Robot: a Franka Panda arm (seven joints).
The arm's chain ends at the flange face. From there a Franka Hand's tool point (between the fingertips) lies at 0.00 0.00 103.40 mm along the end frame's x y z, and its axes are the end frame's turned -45 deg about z.
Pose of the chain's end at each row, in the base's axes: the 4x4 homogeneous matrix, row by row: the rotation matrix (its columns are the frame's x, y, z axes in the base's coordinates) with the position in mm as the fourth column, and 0 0 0 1 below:
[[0.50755 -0.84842 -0.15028 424.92], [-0.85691 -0.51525 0.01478 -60.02], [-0.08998 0.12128 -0.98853 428.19], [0 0 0 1]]
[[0.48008 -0.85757 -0.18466 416.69], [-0.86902 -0.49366 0.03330 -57.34], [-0.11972 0.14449 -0.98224 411.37], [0 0 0 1]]
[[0.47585 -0.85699 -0.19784 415.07], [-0.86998 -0.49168 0.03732 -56.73], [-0.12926 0.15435 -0.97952 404.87], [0 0 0 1]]
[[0.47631 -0.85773 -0.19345 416.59], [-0.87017 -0.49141 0.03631 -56.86], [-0.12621 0.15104 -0.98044 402.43], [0 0 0 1]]
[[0.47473 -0.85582 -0.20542 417.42], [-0.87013 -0.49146 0.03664 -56.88], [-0.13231 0.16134 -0.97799 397.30], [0 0 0 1]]
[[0.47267 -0.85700 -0.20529 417.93], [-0.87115 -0.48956 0.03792 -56.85], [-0.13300 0.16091 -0.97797 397.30], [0 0 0 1]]
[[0.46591 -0.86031 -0.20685 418.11], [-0.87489 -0.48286 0.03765 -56.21], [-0.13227 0.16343 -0.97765 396.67], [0 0 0 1]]
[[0.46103 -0.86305 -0.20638 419.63], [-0.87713 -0.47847 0.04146 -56.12], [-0.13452 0.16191 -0.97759 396.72], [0 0 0 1]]
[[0.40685 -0.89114 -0.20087 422.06], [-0.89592 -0.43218 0.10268 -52.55], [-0.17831 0.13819 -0.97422 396.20], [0 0 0 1]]
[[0.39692 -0.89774 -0.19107 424.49], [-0.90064 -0.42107 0.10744 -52.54], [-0.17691 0.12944 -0.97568 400.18], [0 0 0 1]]
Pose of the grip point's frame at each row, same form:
[[0.95882 -0.24103 -0.15028 409.38], [-0.24159 -0.97026 0.01478 -58.49], [-0.14938 0.02213 -0.98853 325.98], [0 0 0 1]]
[[0.94586 -0.26693 -0.18466 397.60], [-0.26542 -0.96356 0.03330 -53.90], [-0.18682 0.01752 -0.98224 309.81], [0 0 0 1]]
[[0.94246 -0.26951 -0.19784 394.61], [-0.26750 -0.96284 0.03732 -52.87], [-0.20054 0.01774 -0.97952 303.59], [0 0 0 1]]
[[0.94331 -0.26970 -0.19345 396.59], [-0.26782 -0.96278 0.03631 -53.11], [-0.19605 0.01756 -0.98044 301.05], [0 0 0 1]]
[[0.94084 -0.26947 -0.20542 396.18], [-0.26776 -0.96279 0.03664 -53.09], [-0.20764 0.02053 -0.97799 296.18], [0 0 0 1]]
[[0.94022 -0.27176 -0.20529 396.70], [-0.26982 -0.96217 0.03792 -52.93], [-0.20783 0.01974 -0.97797 296.18], [0 0 0 1]]
[[0.93778 -0.27888 -0.20685 396.72], [-0.27721 -0.96007 0.03765 -52.32], [-0.20909 0.02203 -0.97765 295.58], [0 0 0 1]]
[[0.93627 -0.28427 -0.20638 398.29], [-0.28190 -0.95855 0.04146 -51.83], [-0.20961 0.01937 -0.97759 295.64], [0 0 0 1]]
[[0.91782 -0.34244 -0.20087 401.29], [-0.32791 -0.93911 0.10268 -41.93], [-0.22380 -0.02837 -0.97422 295.47], [0 0 0 1]]
[[0.91546 -0.35413 -0.19107 404.73], [-0.33911 -0.93459 0.10744 -41.43], [-0.21662 -0.03357 -0.97568 299.29], [0 0 0 1]]

